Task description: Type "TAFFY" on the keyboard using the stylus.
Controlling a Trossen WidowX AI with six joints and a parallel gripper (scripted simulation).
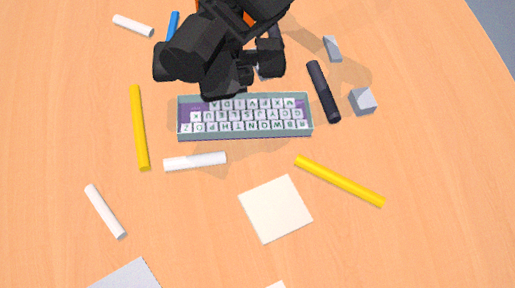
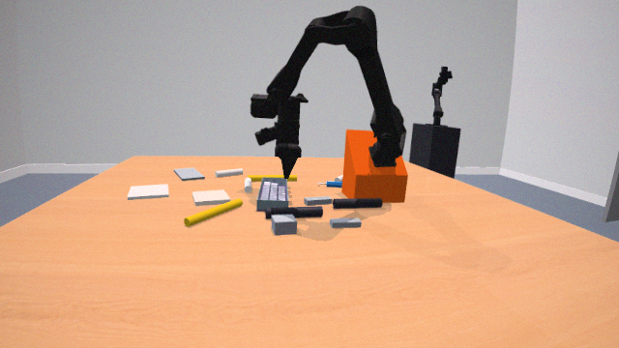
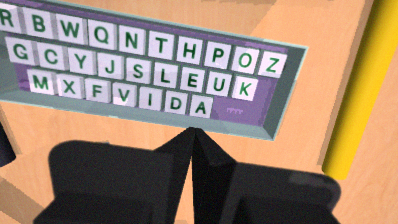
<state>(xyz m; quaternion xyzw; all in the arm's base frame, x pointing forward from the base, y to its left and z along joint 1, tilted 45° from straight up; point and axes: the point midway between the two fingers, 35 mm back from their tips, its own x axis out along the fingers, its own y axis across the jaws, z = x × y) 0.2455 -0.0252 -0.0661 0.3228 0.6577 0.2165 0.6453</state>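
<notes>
Now: the stylus 15 cm behind my gripper tip, 6 cm to the right of it and 3 cm below it.
</notes>
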